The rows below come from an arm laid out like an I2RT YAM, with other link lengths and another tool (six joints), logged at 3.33 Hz.
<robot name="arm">
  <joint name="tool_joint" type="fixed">
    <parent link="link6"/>
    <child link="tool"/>
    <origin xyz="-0.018 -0.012 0.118" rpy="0.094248 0 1.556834"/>
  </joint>
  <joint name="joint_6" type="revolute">
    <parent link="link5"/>
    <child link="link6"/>
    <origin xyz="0.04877 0 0.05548" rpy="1.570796 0 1.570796"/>
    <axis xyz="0 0 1"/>
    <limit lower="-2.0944" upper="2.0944"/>
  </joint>
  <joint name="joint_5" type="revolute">
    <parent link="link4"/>
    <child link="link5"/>
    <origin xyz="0.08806 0.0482 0.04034" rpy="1.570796 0 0"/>
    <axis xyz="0 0 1"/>
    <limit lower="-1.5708" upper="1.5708"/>
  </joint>
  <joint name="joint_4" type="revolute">
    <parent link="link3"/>
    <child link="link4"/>
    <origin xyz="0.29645 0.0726 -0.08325"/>
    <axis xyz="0 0 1"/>
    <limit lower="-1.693" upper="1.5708"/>
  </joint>
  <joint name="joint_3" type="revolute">
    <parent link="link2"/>
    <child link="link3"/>
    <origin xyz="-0.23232 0 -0.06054" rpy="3.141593 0 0"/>
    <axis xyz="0 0 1"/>
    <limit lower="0" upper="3.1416"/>
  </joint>
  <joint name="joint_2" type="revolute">
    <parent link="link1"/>
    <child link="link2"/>
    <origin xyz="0.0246 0.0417 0.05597" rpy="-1.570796 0 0"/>
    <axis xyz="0 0 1"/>
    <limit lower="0" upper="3.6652"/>
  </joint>
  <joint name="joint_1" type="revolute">
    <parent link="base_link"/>
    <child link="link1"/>
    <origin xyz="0 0 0.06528"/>
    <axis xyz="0 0 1"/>
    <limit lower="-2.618" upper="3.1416"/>
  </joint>
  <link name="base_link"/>
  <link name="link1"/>
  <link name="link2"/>
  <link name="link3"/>
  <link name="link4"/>
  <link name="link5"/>
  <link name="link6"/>
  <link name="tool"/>
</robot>
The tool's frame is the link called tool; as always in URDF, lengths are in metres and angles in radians.
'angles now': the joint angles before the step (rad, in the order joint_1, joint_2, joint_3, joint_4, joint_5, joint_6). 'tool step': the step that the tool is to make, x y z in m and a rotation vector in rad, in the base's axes. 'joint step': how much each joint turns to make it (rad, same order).
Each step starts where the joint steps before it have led.
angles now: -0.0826 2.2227 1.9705 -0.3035 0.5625 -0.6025
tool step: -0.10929 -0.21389 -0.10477 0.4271 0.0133 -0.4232
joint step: -0.4234 0.0202 -0.1331 -0.1309 -0.2560 0.3429
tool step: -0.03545 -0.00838 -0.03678 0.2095 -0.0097 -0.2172
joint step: -0.0489 0.0293 0.0003 -0.1410 -0.0469 0.2563
